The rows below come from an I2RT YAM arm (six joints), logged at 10 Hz.
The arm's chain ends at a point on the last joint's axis. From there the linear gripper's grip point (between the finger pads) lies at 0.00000 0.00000 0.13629 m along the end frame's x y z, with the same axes.
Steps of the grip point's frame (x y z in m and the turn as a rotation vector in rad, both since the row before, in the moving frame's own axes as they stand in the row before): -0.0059, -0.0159, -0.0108, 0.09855, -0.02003, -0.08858; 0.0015, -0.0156, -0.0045, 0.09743, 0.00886, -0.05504; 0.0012, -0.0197, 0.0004, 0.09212, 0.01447, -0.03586; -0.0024, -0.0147, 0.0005, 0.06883, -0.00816, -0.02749
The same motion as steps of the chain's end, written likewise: -0.0026, -0.0026, -0.0101, 0.09855, -0.02003, -0.08858; 0.0007, -0.0023, -0.0038, 0.09743, 0.00886, -0.05504; -0.0005, -0.0071, 0.0010, 0.09212, 0.01447, -0.03586; -0.0012, -0.0053, 0.0008, 0.06883, -0.00816, -0.02749
